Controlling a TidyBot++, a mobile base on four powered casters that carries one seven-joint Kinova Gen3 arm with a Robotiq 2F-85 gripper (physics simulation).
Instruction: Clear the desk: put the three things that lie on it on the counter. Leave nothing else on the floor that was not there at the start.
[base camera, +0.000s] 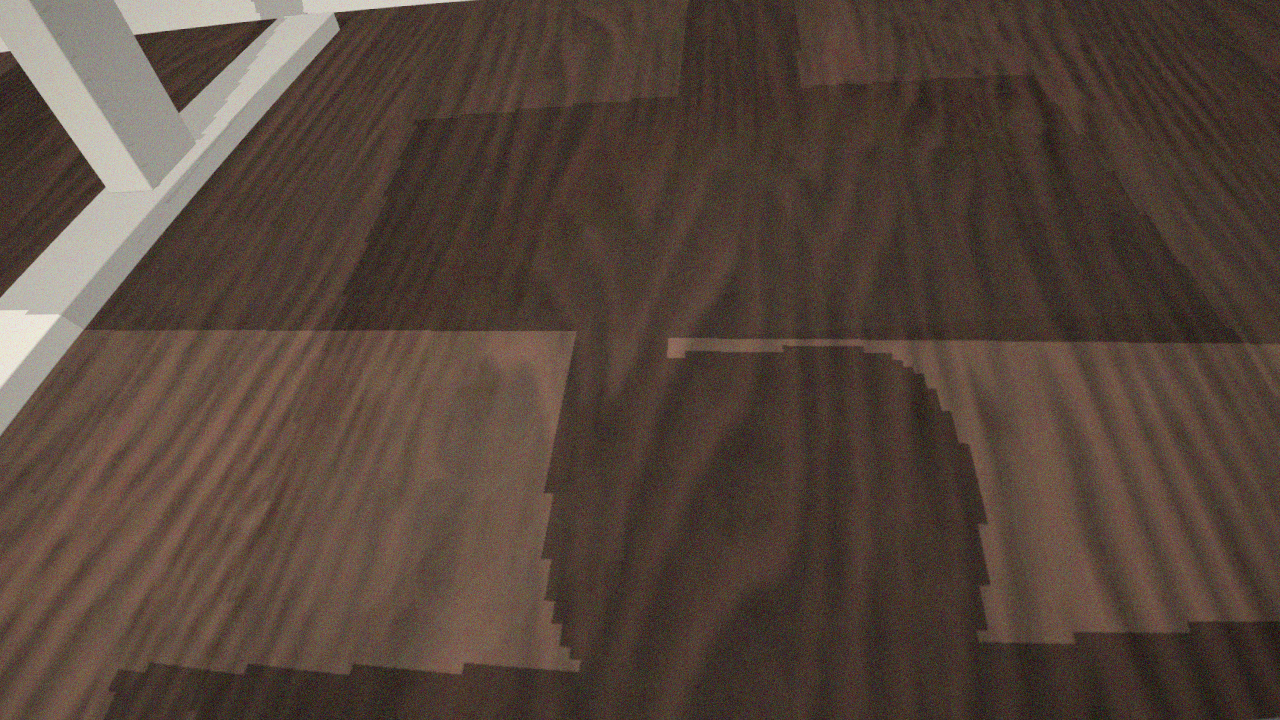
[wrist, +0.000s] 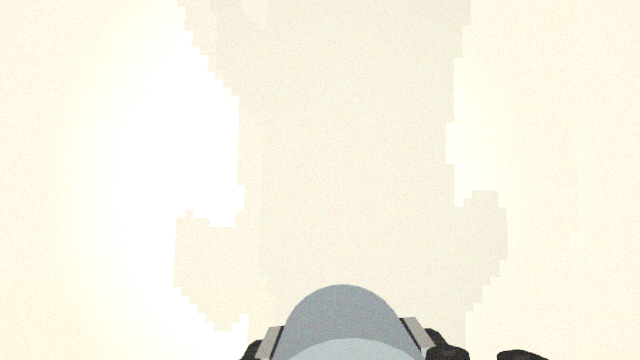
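Places are measured from the arm's base along level axes (x ahead, y left, z up), in metres.
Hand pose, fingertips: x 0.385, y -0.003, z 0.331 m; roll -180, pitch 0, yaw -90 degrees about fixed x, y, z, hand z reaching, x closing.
After its pixels a point has its place.
A grey-blue cylinder (wrist: 345, 310) {x 0.409, y -0.005, z 0.367 m} with a lighter, rounded top stands at the bottom middle of the wrist view, and its lower part is cut off by the frame edge. My gripper (wrist: 346, 334) {x 0.385, y -0.003, z 0.331 m} is shut on it, with one grey finger pad against each side. The pale desk top (wrist: 350, 150) {x 0.467, y -0.014, z 0.323 m} fills the wrist view behind the cylinder, with blocky shadows and bright glare on it. The other two things and the counter do not show in either view.
In the base camera view a white frame (base camera: 89, 232) with a slanting post (base camera: 107, 98) {x 0.647, y 0.467, z -0.285 m} stands on the floor at the upper left. The dark wood floor (base camera: 760, 223) {x 0.543, y -0.071, z -0.397 m} carries broad shadows. A pale strip runs along the top left edge.
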